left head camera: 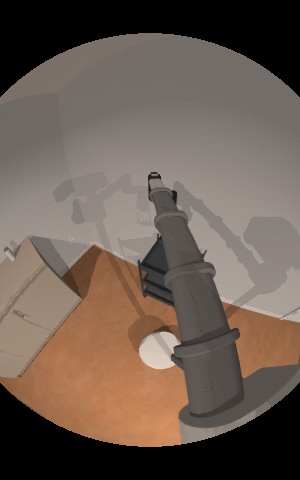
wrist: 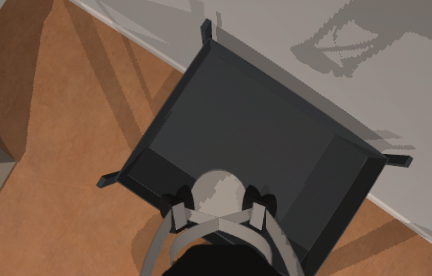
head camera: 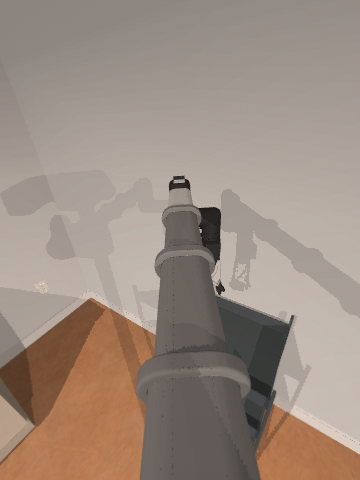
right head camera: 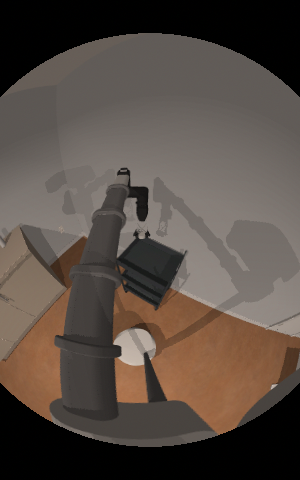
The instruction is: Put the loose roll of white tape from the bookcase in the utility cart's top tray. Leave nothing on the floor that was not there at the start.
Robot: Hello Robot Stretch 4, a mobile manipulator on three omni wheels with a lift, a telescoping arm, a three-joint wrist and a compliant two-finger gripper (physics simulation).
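Frame: origin at the robot's base, x back, y right, z up, level; millimetres.
Seen in the pictures: gripper, fingertip midpoint: (wrist: 218,200) (right head camera: 141,236); robot's base, link origin: (left head camera: 159,349) (right head camera: 135,345).
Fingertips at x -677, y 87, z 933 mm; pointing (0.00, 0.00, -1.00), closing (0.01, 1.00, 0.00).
Offsets run from my fingertips to a thing's top centre. "*": to the spot under its first point. Level surfaces: height alone.
The roll of white tape {dx -7, dy +0, dz +27 mm} (wrist: 218,190) (right head camera: 142,235) is between the two dark fingertips of my gripper (wrist: 218,200) (right head camera: 142,233), which is shut on it. In the head camera view a dark fingertip of the gripper shows beside the arm, and the roll is hidden. The dark utility cart (head camera: 255,337) (left head camera: 156,257) stands by the wall. Its top tray {dz -297 mm} (wrist: 240,100) (right head camera: 152,257) has raised rims and a corner post at several corners. In the wrist view the roll and fingers overlap the near part of the tray, above it. Their exact height over it is hard to tell.
The long grey arm (head camera: 190,310) (left head camera: 195,310) (right head camera: 92,295) reaches out to the wall (head camera: 280,150) and hides part of the cart. A beige cabinet {* dx +385, dy -1207, dz -462 mm} (left head camera: 42,310) (right head camera: 30,300) stands at the left. A white round object (left head camera: 157,351) (right head camera: 134,347) is in front of the cart.
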